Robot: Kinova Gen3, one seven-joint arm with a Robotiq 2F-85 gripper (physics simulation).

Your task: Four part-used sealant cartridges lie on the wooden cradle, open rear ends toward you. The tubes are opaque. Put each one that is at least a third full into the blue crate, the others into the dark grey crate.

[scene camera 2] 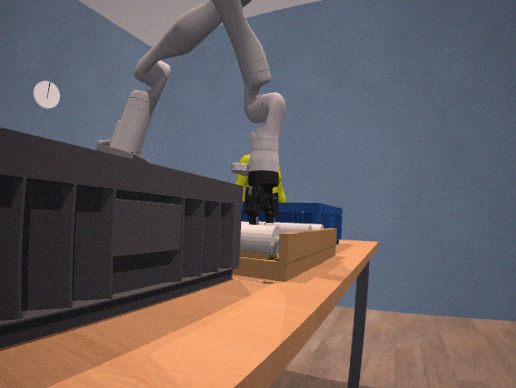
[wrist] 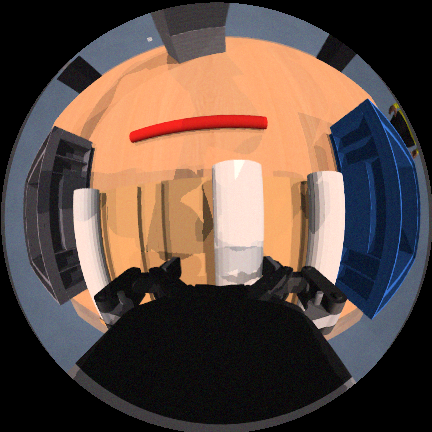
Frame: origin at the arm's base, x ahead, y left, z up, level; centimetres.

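Where they show: gripper, between the fingertips: [wrist: 221, 266]; arm's base, origin of its link: [scene camera 2: 124, 152].
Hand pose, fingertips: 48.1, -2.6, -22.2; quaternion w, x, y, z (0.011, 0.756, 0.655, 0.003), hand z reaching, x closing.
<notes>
Things, the pixels of their top centre, and the offset from my fingertips, as dx, dy, dz. Level surfaces: height alone.
- left cartridge, centre of its top: [wrist: 83, 269] [scene camera 2: 226, 223] -0.6, -20.3, +2.3
- dark grey crate, centre of its top: [scene camera 2: 73, 170] [wrist: 26, 219] -12.2, -45.1, +8.5
- middle cartridge, centre of its top: [wrist: 240, 290] [scene camera 2: 271, 223] +1.9, +1.6, +2.3
- right cartridge, centre of its top: [wrist: 331, 276] +3.6, +12.4, +2.3
- blue crate, centre of its top: [scene camera 2: 293, 205] -0.7, +41.2, +8.5
- red rod, centre of its top: [wrist: 191, 119] -19.4, -1.2, -4.0
- table, height of its surface: dz -6.2
Three white cartridges lie on the wooden cradle [scene camera 2: 307, 250] [wrist: 120, 215]. The left cartridge [scene camera 2: 260, 237] [wrist: 86, 225] is beside the dark grey crate [scene camera 2: 125, 167] [wrist: 42, 200]. The middle cartridge [wrist: 238, 205] is below my gripper [scene camera 2: 262, 220] [wrist: 221, 266], right of centre between the fingers in the wrist view, its lower end hidden. The right cartridge [wrist: 327, 220] is beside the blue crate [scene camera 2: 330, 222] [wrist: 356, 200]. A bare stretch of cradle separates the left and middle cartridges. My gripper is open and empty, pointing down, with its fingertips near the height of the cartridge tops. The tubes are opaque.
A red rod [wrist: 200, 123] lies on the table [scene camera 2: 200, 340] [wrist: 280, 75] beyond the cradle. The crates stand at either side of the cradle. A person in yellow [scene camera 2: 241, 181] is partly hidden behind my gripper in the scene view. The arm's grey base [scene camera 2: 131, 122] stands behind the dark crate.
</notes>
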